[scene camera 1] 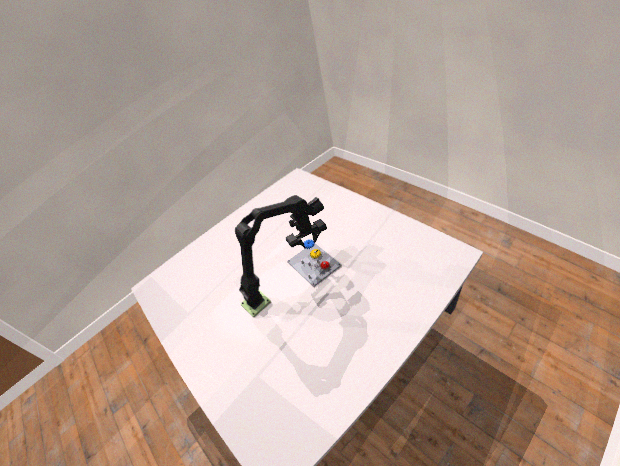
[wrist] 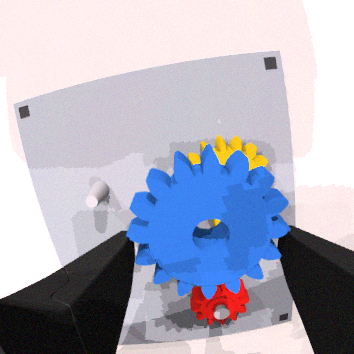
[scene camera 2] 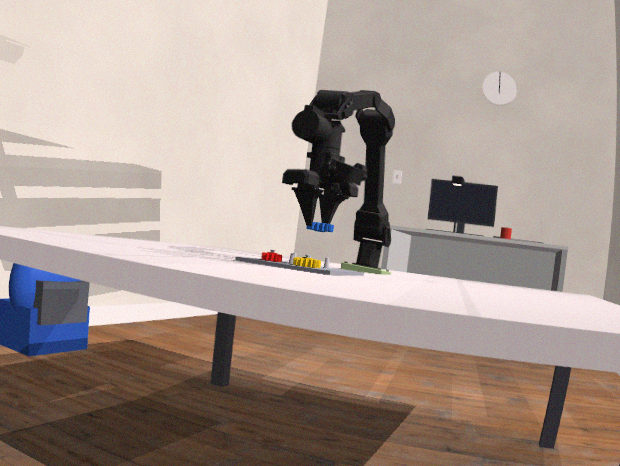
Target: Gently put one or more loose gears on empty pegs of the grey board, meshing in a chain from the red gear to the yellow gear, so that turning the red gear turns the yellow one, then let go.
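Frame: origin at the arm's base, x up, y back, z right, level; metres.
Seen in the pictures: gripper, fingertip midpoint: [scene camera 1: 309, 245] [wrist: 207, 240] [scene camera 2: 317, 227]; arm's base, link origin: [scene camera 1: 255, 301] [scene camera 2: 366, 267].
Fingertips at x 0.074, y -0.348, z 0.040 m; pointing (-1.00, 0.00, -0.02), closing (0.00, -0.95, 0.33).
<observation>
Pixels of each thing's top centre, then the offset from my fingertips to it. Level surfaces: height alone.
- blue gear, top centre: [wrist: 210, 235] [scene camera 2: 320, 223] [scene camera 1: 308, 243] dx +0.009, dy -0.002, dz -0.006 m
- grey board, top centre: [wrist: 168, 252] [scene camera 2: 302, 253] [scene camera 1: 312, 259] dx -0.056, dy +0.029, dz +0.031 m
- yellow gear, top centre: [wrist: 228, 187] [scene camera 2: 307, 257] [scene camera 1: 315, 252] dx -0.061, dy -0.016, dz +0.007 m
- red gear, top centre: [wrist: 220, 308] [scene camera 2: 272, 252] [scene camera 1: 324, 263] dx -0.062, dy +0.014, dz +0.091 m
- bare peg, top centre: [wrist: 91, 201] dx -0.058, dy +0.059, dz -0.013 m
- white table, surface height: dx -0.087 m
My gripper [scene camera 1: 308, 242] [scene camera 2: 317, 225] [wrist: 207, 240] is shut on the blue gear [scene camera 1: 308, 244] [scene camera 2: 323, 227] [wrist: 170, 245], which it holds roughly level, well above the grey board. The grey board [scene camera 1: 299, 262] [scene camera 2: 250, 260] [wrist: 100, 130] lies flat on the table. The yellow gear [scene camera 1: 315, 254] [scene camera 2: 306, 262] [wrist: 237, 146] and the red gear [scene camera 1: 324, 264] [scene camera 2: 271, 257] [wrist: 240, 300] sit on the board, apart from each other. In the wrist view the blue gear hides much of the yellow gear, part of the red one and the board between. A bare peg [wrist: 97, 194] stands at the left there.
Further pegs [scene camera 1: 309, 277] [scene camera 2: 326, 262] stand on the board. The arm's green base plate [scene camera 1: 256, 305] [scene camera 2: 364, 268] is on the white table [scene camera 1: 210, 320] [scene camera 2: 426, 295]. Behind the table, a grey cabinet [scene camera 2: 501, 260] bears a monitor [scene camera 2: 462, 201] and a red cup [scene camera 2: 506, 233].
</observation>
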